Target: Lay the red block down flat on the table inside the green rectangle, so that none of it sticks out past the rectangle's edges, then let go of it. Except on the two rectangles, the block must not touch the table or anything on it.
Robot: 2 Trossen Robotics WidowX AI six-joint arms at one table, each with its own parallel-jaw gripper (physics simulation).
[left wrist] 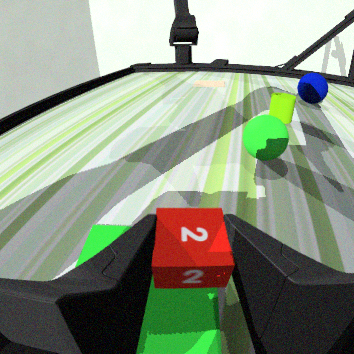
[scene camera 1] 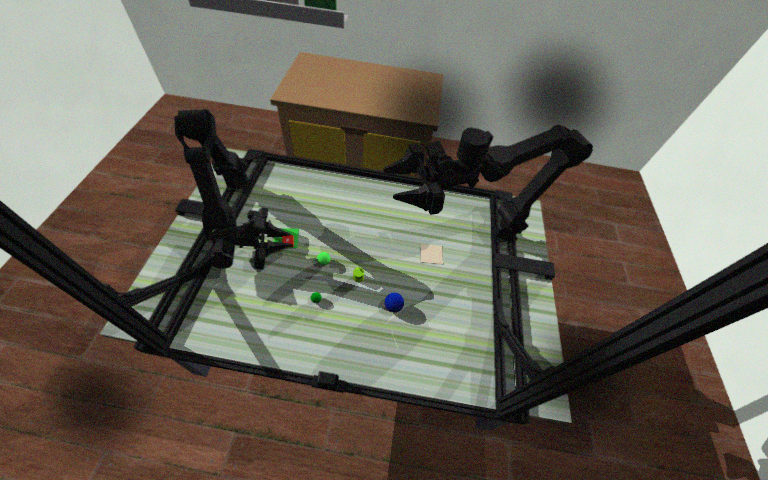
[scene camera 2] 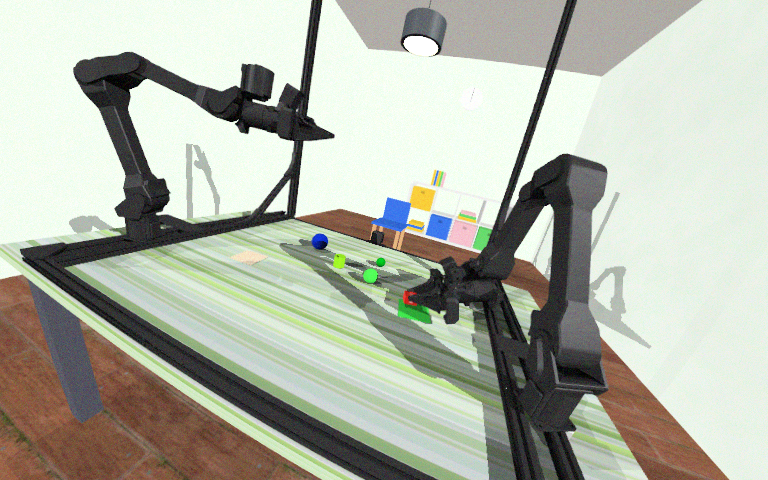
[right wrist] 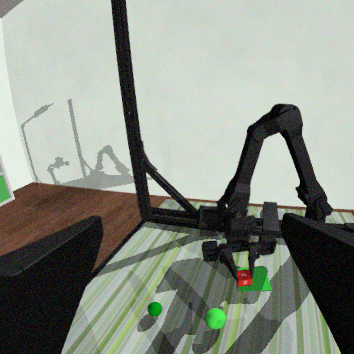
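Seen in the pictures: left gripper, fingertip midpoint: (left wrist: 189,222) (scene camera 1: 290,240) (scene camera 2: 407,295) (right wrist: 244,278); right gripper, fingertip midpoint: (scene camera 1: 388,183) (scene camera 2: 332,136) (right wrist: 194,224); left arm's base, origin of the base link: (scene camera 1: 236,182) (scene camera 2: 542,409); right arm's base, origin of the base link: (left wrist: 183,63) (scene camera 1: 504,233) (scene camera 2: 143,236).
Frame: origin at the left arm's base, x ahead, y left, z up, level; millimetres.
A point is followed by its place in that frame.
The red block (scene camera 1: 288,240) @(x 158, y -282, z 8 mm) (scene camera 2: 407,298) @(x 168, y -264, z 5 mm) (left wrist: 192,240) @(x 152, y -279, z 8 mm) (right wrist: 244,278) @(x 169, y -280, z 8 mm) is between the fingertips of my left gripper (scene camera 1: 290,240) @(x 165, y -280, z 5 mm) (scene camera 2: 411,298) @(x 165, y -280, z 5 mm) (left wrist: 189,222) @(x 165, y -280, z 5 mm) (right wrist: 244,278) @(x 165, y -280, z 5 mm), which is shut on it. It looks about level and hangs a little above the table. The green rectangle (scene camera 1: 293,231) @(x 173, y -230, z -18 mm) (scene camera 2: 416,315) @(x 146, y -232, z -18 mm) (left wrist: 102,240) @(x 178, y -229, z -18 mm) (right wrist: 262,281) @(x 164, y -232, z -18 mm) shows below and behind the block in the left wrist view; the fingers hide part of it. The exact gap under the block is hard to tell. My right gripper (scene camera 1: 391,182) @(x 417, y -401, z 335 mm) (scene camera 2: 333,135) @(x 417, y -401, z 335 mm) is open and empty, high above the table, far from the block.
A bright green ball (scene camera 1: 323,258) @(x 254, y -372, z 18 mm) (scene camera 2: 370,276) @(x 258, y -344, z 8 mm) (left wrist: 265,137) @(x 239, y -353, z 9 mm) (right wrist: 216,318) @(x 267, y -361, z 17 mm) is nearest the block. A dark green ball (scene camera 1: 316,297) @(x 219, y -490, z 9 mm) (scene camera 2: 380,262) @(x 221, y -470, z 0 mm), a lime cylinder (scene camera 1: 358,274) @(x 346, y -442, z 14 mm) (scene camera 2: 339,260) @(x 348, y -418, z 6 mm) and a blue ball (scene camera 1: 394,302) @(x 424, y -556, z 33 mm) (scene camera 2: 320,241) @(x 424, y -520, z 18 mm) stand farther off. A beige rectangle (scene camera 1: 431,254) @(x 592, y -395, z -18 mm) (scene camera 2: 249,257) @(x 592, y -391, z -18 mm) lies across the table.
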